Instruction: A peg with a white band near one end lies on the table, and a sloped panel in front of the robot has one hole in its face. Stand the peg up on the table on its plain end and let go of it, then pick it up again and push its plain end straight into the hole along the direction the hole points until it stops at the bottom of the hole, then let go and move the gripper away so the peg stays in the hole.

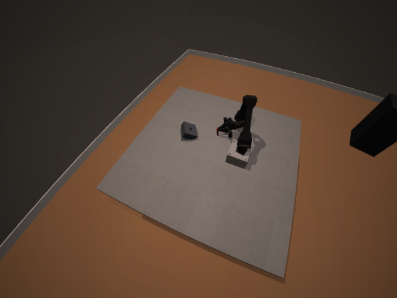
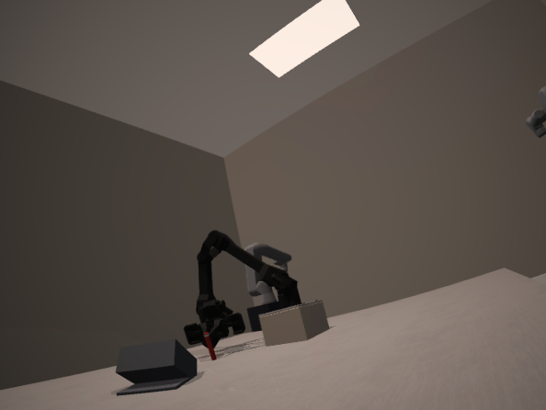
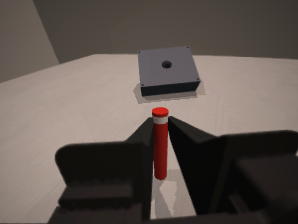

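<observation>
Now: gripper tip 10 mm above the red peg. The rest, counted from my gripper tip: sloped panel (200 mm ahead, 120 mm to the left, 30 mm below).
</observation>
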